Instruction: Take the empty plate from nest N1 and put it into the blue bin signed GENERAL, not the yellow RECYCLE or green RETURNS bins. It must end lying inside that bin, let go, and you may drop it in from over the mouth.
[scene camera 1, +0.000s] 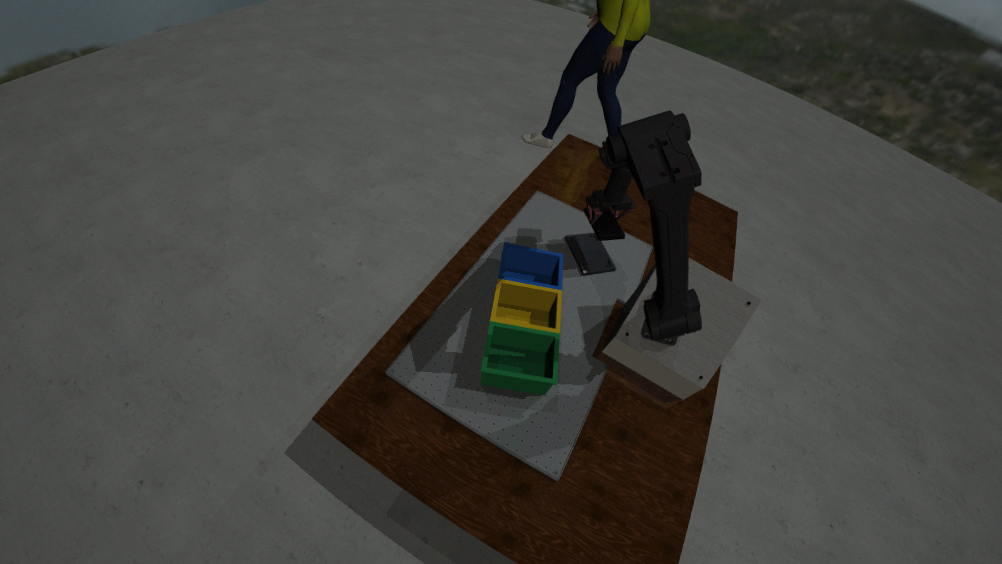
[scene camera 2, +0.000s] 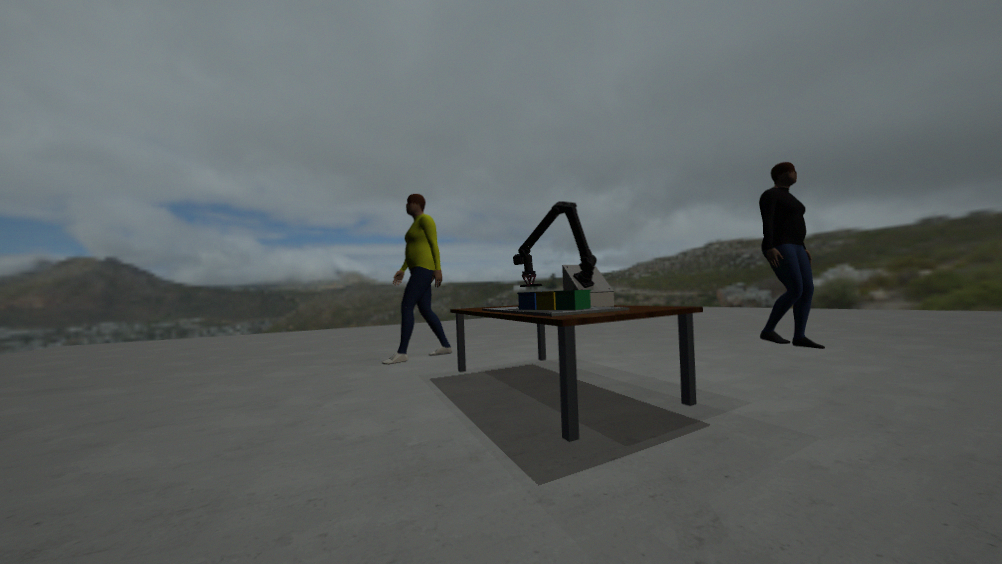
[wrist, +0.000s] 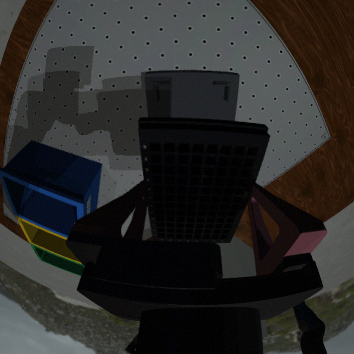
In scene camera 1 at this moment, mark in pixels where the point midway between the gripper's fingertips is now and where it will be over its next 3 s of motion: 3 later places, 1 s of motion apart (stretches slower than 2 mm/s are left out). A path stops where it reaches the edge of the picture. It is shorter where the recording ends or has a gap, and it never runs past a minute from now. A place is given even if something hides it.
My gripper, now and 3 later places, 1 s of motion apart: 602, 222; 536, 242; 539, 244; 534, 249
